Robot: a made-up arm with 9 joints. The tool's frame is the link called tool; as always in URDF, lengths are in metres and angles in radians. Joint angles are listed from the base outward. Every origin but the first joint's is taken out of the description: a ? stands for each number. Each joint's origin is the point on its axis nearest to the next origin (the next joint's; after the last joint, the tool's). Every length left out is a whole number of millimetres.
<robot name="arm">
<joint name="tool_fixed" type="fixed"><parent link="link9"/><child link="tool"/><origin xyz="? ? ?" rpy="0 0 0"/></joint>
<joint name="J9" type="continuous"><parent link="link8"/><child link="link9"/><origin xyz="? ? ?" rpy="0 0 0"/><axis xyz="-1 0 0"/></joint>
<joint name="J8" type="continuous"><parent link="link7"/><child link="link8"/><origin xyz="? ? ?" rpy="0 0 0"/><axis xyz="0 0 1"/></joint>
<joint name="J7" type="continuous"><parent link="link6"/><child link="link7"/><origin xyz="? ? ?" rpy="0 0 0"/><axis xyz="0 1 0"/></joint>
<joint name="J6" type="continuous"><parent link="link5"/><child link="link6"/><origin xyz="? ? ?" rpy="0 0 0"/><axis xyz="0 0 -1"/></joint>
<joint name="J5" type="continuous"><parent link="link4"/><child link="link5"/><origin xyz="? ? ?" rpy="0 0 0"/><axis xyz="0 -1 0"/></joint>
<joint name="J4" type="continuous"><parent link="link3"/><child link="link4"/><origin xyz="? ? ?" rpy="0 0 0"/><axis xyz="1 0 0"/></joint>
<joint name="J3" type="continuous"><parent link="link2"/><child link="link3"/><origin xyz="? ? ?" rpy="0 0 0"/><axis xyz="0 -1 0"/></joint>
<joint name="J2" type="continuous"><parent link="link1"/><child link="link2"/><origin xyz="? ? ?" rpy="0 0 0"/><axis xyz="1 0 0"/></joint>
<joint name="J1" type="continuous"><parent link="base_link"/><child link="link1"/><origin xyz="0 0.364 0.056" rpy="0 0 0"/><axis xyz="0 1 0"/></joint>
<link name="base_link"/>
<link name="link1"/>
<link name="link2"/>
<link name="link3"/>
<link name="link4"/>
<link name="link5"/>
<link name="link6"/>
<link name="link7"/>
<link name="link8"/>
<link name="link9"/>
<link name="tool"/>
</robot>
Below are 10 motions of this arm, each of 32 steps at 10 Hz.
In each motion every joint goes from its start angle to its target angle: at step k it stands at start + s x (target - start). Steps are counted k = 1, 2, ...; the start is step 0. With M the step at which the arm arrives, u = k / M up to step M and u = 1 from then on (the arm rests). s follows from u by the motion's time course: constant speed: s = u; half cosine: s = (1 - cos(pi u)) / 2; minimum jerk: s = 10 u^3 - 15 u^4 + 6 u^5.
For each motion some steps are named. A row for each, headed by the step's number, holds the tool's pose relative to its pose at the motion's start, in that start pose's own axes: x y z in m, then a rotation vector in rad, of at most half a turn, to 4 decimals.
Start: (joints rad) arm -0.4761 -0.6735 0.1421 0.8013 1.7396 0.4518 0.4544 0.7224 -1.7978
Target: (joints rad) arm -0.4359 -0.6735 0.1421 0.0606 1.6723 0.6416 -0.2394 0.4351 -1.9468
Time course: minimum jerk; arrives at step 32
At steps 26, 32:
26: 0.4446 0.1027 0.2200 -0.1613 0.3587 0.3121
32: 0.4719 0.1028 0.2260 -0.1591 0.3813 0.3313

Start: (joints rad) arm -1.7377 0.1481 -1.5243 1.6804 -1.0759 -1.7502 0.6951 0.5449 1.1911
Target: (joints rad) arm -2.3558 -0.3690 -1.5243 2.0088 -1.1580 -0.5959 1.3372 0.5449 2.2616
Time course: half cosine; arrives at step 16
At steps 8, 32:
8: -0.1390 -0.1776 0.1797 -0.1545 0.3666 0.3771
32: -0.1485 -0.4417 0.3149 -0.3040 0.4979 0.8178

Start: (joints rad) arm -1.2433 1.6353 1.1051 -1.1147 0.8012 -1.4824 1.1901 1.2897 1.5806
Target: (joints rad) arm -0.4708 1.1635 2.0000 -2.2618 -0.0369 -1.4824 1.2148 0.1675 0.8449
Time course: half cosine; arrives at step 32
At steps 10, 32:
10: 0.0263 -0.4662 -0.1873 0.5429 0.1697 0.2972
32: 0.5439 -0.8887 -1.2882 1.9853 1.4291 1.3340

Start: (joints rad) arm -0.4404 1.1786 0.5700 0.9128 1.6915 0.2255 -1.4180 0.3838 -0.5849
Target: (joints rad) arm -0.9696 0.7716 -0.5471 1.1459 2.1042 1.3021 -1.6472 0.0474 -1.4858
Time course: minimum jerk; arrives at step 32
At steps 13, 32:
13: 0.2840 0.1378 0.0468 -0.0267 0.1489 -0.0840
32: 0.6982 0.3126 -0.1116 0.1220 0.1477 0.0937

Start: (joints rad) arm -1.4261 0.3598 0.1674 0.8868 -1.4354 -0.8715 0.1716 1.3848 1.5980
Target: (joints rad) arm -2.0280 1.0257 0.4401 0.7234 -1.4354 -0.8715 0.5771 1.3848 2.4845
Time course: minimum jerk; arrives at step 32
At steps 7, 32:
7: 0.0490 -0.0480 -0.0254 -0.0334 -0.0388 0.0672
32: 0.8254 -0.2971 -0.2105 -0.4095 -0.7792 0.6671

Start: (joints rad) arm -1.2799 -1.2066 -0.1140 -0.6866 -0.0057 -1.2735 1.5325 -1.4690 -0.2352
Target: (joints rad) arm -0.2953 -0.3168 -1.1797 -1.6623 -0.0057 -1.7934 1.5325 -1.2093 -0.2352
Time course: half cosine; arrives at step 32
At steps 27, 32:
27: -0.4239 0.0571 -0.1000 -0.8899 -2.2142 0.3172
32: -0.4259 0.0517 -0.1848 -0.9503 -2.3611 0.2512

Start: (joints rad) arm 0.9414 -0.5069 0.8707 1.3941 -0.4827 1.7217 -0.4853 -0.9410 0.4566
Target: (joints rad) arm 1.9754 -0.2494 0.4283 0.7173 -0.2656 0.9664 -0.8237 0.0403 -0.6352
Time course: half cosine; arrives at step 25
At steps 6, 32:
6: 0.0359 -0.0173 -0.0190 0.0990 -0.0712 0.0740
32: 0.2561 -0.0206 0.1570 0.3721 -0.1212 0.9947

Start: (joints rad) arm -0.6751 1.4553 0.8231 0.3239 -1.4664 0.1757 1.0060 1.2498 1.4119
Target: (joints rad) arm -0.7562 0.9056 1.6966 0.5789 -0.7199 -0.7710 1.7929 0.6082 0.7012
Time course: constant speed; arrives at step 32
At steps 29, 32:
29: 0.7487 0.4574 0.7015 -0.6260 1.4079 0.1920
32: 0.8632 0.5757 0.6888 -0.7579 1.5775 0.1054

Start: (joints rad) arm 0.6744 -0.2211 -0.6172 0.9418 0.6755 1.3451 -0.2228 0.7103 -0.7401
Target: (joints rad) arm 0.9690 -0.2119 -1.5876 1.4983 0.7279 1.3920 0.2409 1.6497 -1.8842
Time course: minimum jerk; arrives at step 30
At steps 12, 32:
12: -0.0306 0.3194 0.0261 0.2644 0.1306 -0.2444
32: -0.0184 0.9366 -0.3506 0.9842 -0.1757 -0.5315

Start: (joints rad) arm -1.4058 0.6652 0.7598 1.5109 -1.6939 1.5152 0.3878 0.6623 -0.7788
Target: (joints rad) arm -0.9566 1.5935 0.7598 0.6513 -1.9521 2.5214 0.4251 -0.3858 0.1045
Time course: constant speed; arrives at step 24
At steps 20, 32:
20: -0.1082 0.1192 0.1355 0.2794 -0.0906 -1.7230
32: 0.0102 0.0515 0.2589 0.3186 0.2393 -2.0659

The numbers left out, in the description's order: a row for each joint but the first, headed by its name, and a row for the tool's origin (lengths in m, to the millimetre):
tool: 0 -0.013 0.065
J9: -0.218 -0.112 0
J8: -0.089 0 0.039
J7: -0.022 -0.398 0
J6: 0.056 0 0.609
J5: 0 -0.254 -0.069
J4: -0.08 0 -0.116
J3: 0 0.288 0.329
J2: 0.007 0 -0.014

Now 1 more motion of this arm.
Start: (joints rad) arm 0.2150 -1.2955 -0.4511 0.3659 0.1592 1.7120 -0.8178 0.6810 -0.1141
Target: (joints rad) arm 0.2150 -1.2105 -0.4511 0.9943 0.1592 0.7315 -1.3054 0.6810 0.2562
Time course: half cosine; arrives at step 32
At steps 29, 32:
29: 0.1604 -0.1023 -0.8622 0.4232 -0.3478 0.1973
32: 0.1576 -0.0930 -0.8808 0.4344 -0.3566 0.1884

